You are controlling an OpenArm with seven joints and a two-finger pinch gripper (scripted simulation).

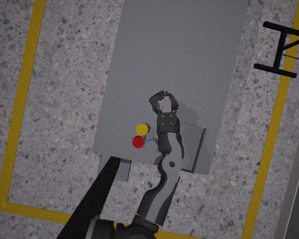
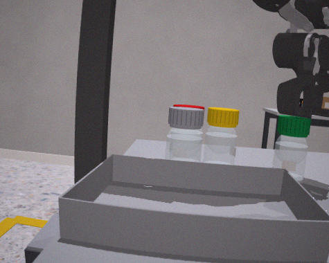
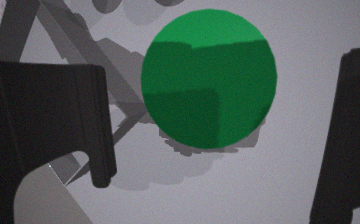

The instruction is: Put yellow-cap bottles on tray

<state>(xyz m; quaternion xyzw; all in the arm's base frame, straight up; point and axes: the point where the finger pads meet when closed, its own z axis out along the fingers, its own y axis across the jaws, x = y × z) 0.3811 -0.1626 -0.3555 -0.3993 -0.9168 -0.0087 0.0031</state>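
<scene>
The yellow-capped bottle lies 12 cm behind my hand, 7 cm to the left of it and 7 cm below it. From my hand the other things lie so: green-capped bottle: 7 cm below, 1 cm to the left, 1 cm behind; grey-capped bottle: 19 cm behind, 7 cm below, 2 cm to the left; red-capped bottle: 18 cm behind, 8 cm to the left, 7 cm below.
</scene>
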